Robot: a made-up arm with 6 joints.
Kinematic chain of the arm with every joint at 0, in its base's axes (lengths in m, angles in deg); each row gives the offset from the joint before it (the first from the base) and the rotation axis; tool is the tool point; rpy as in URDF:
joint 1: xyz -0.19 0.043 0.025 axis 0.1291 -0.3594 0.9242
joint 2: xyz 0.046 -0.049 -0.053 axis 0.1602 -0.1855 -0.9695
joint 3: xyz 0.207 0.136 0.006 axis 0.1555 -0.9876 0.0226
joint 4: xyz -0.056 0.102 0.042 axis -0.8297 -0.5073 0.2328
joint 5: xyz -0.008 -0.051 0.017 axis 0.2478 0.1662 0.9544
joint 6: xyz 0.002 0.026 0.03 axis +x
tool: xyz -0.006 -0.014 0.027 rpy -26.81 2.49 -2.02
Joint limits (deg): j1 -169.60..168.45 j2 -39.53..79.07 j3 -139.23..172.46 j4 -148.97..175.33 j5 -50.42..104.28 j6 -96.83..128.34
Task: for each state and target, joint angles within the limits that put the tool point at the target. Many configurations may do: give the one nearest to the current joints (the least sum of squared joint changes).
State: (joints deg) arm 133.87 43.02 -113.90 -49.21 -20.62 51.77
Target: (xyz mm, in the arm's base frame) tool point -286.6 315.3 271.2
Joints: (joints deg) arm 120.36 42.86 -115.38 -51.16 -19.63 51.21
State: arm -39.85 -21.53 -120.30 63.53 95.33 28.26
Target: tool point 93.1 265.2 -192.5
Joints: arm -33.67 -33.23 -136.35 70.79 93.74 13.78
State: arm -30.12 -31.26 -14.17 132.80 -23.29 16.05
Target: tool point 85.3 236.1 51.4
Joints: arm -18.29 -7.15 -60.43 107.96 -16.37 20.37
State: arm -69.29 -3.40 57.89 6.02 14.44 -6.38
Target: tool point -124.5 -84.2 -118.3
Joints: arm -92.15 14.51 74.84 1.56 14.74 -3.77
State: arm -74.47 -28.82 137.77 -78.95 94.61 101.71
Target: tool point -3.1 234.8 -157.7
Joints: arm -27.80 -39.53 153.78 -86.56 96.31 97.34
